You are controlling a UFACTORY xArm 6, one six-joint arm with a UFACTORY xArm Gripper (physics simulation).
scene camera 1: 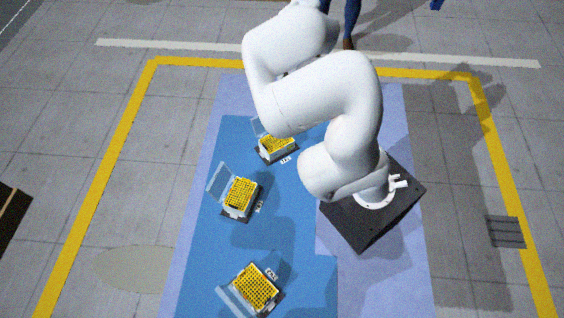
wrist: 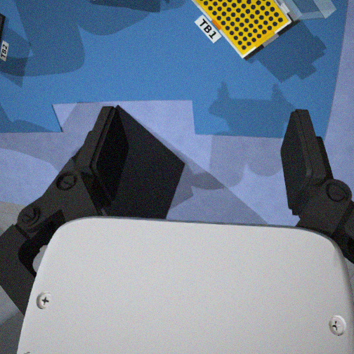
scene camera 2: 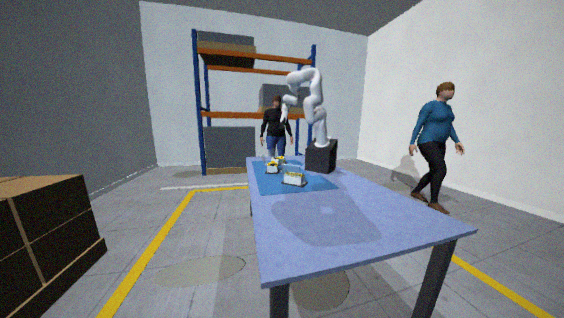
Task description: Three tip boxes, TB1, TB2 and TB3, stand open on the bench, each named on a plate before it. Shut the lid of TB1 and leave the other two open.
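Frame: origin at the arm's base, x right, y ahead, z up, level; centimetres.
Where they show: gripper, fingertip midpoint: [scene camera 2: 281,128]; arm's base at its link origin: [scene camera 2: 322,144].
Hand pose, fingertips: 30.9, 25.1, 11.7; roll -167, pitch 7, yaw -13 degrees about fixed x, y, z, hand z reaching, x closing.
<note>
Each offset is from my fingertips to the top centre of the thing, as dx, dy, dz. "*": to the spot under its first point. Level surfaces: height alone.
TB1 @[+0.7, +2.2, -27.0] [scene camera 1: 278,146] [wrist: 245,24], a white box with a yellow tip rack, is the farthest box on the blue mat. Its clear lid @[* +5.1, +9.1, -24.5] [scene camera 1: 257,126] [wrist: 314,7] stands open; the arm partly covers the box in scene camera 1. TB3 [scene camera 1: 241,195] [scene camera 2: 272,169] is the middle box, its lid @[* -18.2, +23.2, -24.0] [scene camera 1: 219,181] open. TB2 [scene camera 1: 256,287] [scene camera 2: 294,179] is nearest, its lid [scene camera 1: 234,301] open. My gripper [wrist: 202,126] [scene camera 2: 284,119] is open and empty, high above the table; TB1 lies ahead of its fingers in the wrist view. The arm hides it in scene camera 1.
The blue mat @[dz -34.4] [scene camera 1: 300,240] [scene camera 2: 320,186] lies on the lilac table @[dz -34.7] [scene camera 1: 380,295] [scene camera 2: 310,260]. The arm's black base block [scene camera 1: 359,235] [scene camera 2: 320,159] [wrist: 145,170] stands beside the mat. A blue-and-orange shelf rack [scene camera 2: 198,100] and two people stand beyond and beside the table.
</note>
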